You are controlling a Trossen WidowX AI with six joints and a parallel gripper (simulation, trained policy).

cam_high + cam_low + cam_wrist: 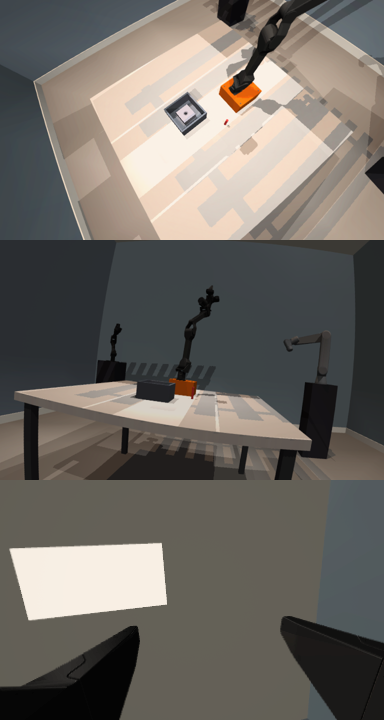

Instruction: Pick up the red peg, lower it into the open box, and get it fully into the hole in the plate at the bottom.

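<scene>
My gripper tip is now 39 cm short of the red peg and 87 cm above it. Round my gripper tip: pale plate: 57 cm ahead, 18 cm to the right, 86 cm below; dark grey box: 57 cm ahead, 18 cm to the right, 88 cm below.
</scene>
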